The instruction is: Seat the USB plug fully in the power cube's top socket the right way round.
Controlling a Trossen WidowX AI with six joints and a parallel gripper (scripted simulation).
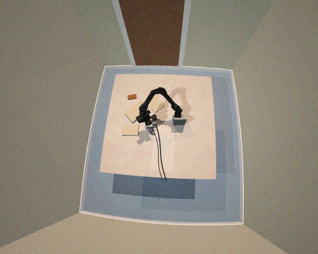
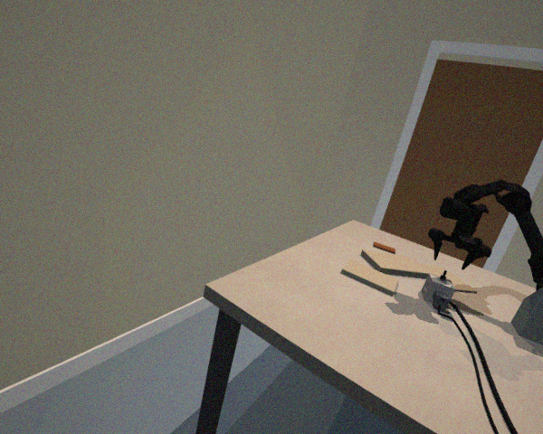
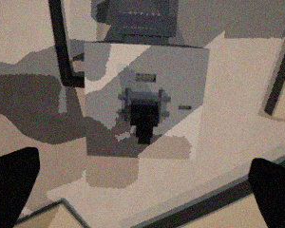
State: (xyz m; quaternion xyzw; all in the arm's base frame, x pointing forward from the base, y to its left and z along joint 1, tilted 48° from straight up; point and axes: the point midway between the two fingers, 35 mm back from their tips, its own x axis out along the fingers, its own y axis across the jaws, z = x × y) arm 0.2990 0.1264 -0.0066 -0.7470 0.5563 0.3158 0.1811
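Now: the USB plug 4 cm below my gripper tip. Round my gripper tip: USB socket: 7 cm below, 1 cm to the left; then small orange block: 34 cm to the right, 28 cm ahead, 13 cm below.
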